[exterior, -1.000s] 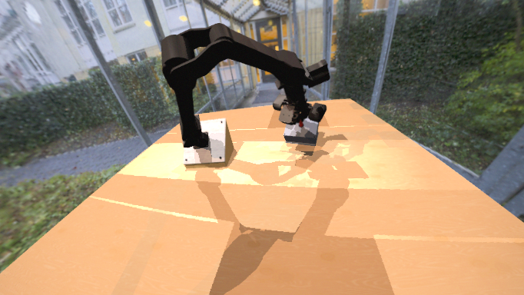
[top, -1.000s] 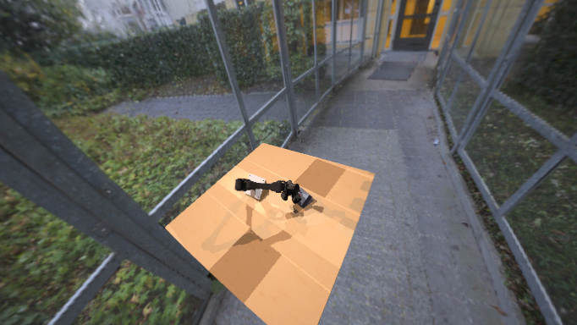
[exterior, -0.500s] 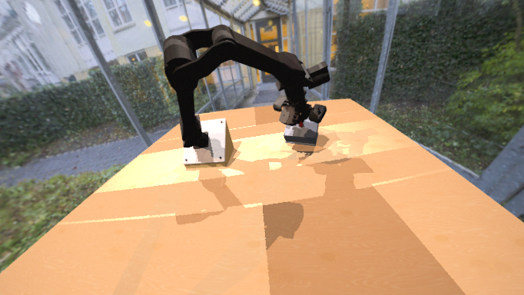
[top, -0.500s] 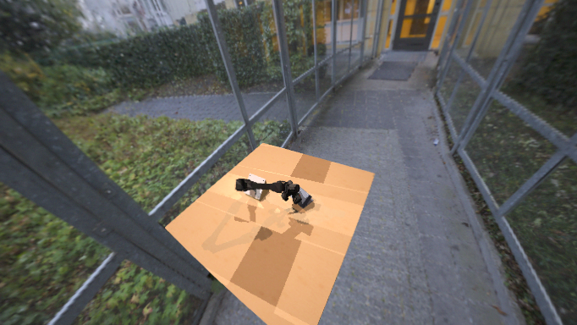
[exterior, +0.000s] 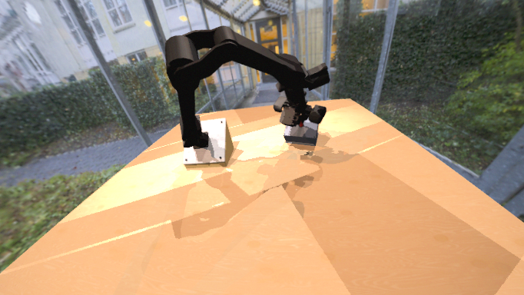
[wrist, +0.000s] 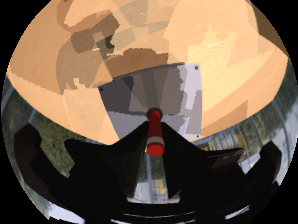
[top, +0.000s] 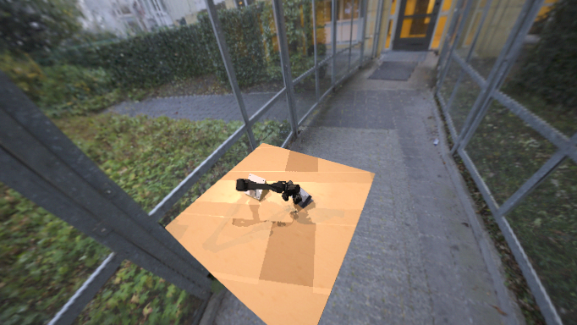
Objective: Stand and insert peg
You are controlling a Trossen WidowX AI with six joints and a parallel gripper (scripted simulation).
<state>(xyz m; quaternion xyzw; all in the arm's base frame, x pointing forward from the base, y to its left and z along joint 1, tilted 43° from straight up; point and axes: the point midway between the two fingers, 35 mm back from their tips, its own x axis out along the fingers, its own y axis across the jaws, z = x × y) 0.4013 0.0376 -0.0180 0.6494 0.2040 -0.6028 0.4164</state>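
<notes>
My gripper tip is now 40 mm above the sloped panel, 20 mm to the right of it and 10 mm short of it. The rest, counted from my gripper tip: red peg: 10 mm to the right, 10 mm above.
</notes>
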